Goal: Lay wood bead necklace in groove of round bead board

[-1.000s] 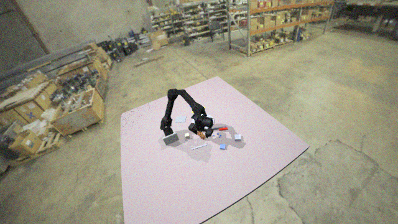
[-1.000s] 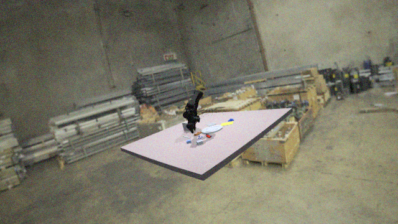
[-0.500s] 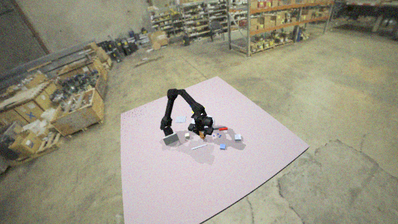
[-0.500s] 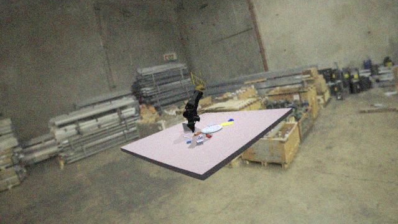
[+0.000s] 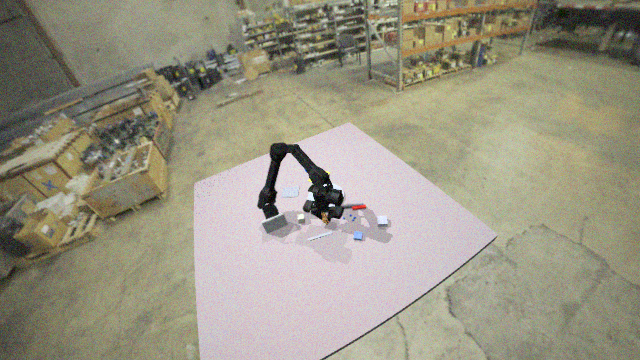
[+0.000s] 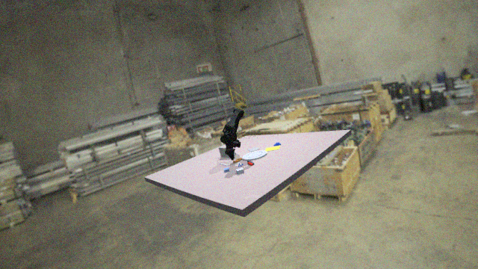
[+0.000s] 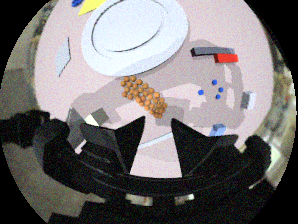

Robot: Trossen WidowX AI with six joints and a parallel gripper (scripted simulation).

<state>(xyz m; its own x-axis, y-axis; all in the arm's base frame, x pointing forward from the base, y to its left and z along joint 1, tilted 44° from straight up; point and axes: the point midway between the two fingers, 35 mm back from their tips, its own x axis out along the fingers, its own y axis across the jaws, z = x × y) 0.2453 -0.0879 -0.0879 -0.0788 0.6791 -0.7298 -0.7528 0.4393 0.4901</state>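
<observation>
Right now the white stick is 5 cm behind my gripper tip, 6 cm to the right of it and 3 cm below it. Also, from my gripper tip: cream cube 11 cm behind, 7 cm to the left, 1 cm below; red-handled tool 17 cm ahead, 2 cm to the left, 2 cm below; blue block 11 cm ahead, 14 cm to the right, 2 cm below.
</observation>
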